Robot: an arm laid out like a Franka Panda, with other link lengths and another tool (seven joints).
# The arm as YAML. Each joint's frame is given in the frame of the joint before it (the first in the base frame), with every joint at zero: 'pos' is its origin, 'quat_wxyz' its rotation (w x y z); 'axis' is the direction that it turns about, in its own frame. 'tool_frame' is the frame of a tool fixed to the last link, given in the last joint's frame.
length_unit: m
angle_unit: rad
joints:
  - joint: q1
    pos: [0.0, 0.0, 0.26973]
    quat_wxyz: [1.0, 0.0, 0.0, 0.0]
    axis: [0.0, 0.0, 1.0]
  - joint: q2
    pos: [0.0, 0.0, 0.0]
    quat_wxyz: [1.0, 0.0, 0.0, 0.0]
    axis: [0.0, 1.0, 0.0]
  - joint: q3
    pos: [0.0, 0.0, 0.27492]
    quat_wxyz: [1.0, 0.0, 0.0, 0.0]
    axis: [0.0, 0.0, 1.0]
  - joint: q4
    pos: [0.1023, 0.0, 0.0]
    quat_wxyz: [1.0, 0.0, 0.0, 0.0]
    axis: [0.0, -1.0, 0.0]
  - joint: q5
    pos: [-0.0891, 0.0, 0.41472]
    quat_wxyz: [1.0, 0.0, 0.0, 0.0]
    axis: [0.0, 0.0, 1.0]
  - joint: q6
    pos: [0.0, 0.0, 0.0]
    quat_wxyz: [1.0, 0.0, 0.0, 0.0]
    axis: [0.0, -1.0, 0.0]
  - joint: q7
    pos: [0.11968, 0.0, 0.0]
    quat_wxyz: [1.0, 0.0, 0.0, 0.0]
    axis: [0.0, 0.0, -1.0]
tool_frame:
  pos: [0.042, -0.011, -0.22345]
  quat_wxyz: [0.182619, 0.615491, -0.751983, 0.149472]
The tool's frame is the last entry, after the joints.
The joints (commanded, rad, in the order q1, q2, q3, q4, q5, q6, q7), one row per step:
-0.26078 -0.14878 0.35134 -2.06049 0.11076 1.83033 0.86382
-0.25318 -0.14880 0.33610 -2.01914 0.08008 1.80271 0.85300
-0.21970 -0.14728 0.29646 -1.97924 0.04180 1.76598 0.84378
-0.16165 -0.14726 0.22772 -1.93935 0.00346 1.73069 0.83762
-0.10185 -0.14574 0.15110 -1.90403 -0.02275 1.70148 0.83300
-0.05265 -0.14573 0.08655 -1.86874 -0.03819 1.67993 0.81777
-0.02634 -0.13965 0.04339 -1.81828 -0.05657 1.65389 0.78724
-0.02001 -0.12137 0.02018 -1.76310 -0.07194 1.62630 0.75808
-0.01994 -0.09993 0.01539 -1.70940 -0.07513 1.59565 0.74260
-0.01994 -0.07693 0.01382 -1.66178 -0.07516 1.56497 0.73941
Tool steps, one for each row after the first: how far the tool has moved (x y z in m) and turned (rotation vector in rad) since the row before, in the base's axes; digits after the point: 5 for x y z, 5 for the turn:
0.00655 -0.00801 0.02030 -0.02389 -0.01649 0.01638
0.00332 -0.00925 0.01858 -0.02903 -0.00535 0.01661
0.00270 -0.01284 0.02024 -0.02629 -0.00851 0.00649
0.00192 -0.01511 0.01684 -0.01377 -0.00716 -0.00611
0.00299 -0.01224 0.01768 -0.00467 -0.01428 0.00274
0.00511 -0.01376 0.02162 -0.01040 -0.01730 0.01545
0.00574 -0.01352 0.01624 -0.01122 -0.00757 0.01213
0.00454 -0.00370 0.01232 -0.00218 -0.00054 0.00872
0.00316 -0.00131 0.00762 0.00047 0.00621 -0.00066

